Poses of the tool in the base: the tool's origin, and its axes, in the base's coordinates. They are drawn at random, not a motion.
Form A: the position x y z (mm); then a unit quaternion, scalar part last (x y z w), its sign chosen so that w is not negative.
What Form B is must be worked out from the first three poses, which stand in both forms.
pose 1, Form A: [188.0 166.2 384.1 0.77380 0.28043 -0.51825 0.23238]
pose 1, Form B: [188.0 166.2 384.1 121.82 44.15 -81.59]
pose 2, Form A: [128.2 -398.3 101.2 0.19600 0.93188 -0.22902 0.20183]
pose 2, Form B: [128.2 -398.3 101.2 31.36 149.11 -36.64]
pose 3, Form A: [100.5 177.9 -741.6 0.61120 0.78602 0.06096 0.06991]
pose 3, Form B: [100.5 177.9 -741.6 105.37 135.51 10.51]
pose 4, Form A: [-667.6 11.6 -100.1 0.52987 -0.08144 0.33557 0.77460]
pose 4, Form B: [-667.6 11.6 -100.1 65.74 -10.10 41.63]
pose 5, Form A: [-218.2 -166.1 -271.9 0.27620 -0.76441 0.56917 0.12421]
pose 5, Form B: [-218.2 -166.1 -271.9 46.13 -127.67 95.06]
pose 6, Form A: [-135.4 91.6 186.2 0.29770 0.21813 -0.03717 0.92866]
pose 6, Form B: [-135.4 91.6 186.2 34.95 25.61 -4.36]
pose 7, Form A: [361.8 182.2 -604.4 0.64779 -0.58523 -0.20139 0.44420]
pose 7, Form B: [361.8 182.2 -604.4 92.01 -83.12 -28.61]
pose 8, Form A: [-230.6 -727.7 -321.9 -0.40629 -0.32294 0.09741 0.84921]
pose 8, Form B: [-230.6 -727.7 -321.9 -49.05 -38.99 11.76]
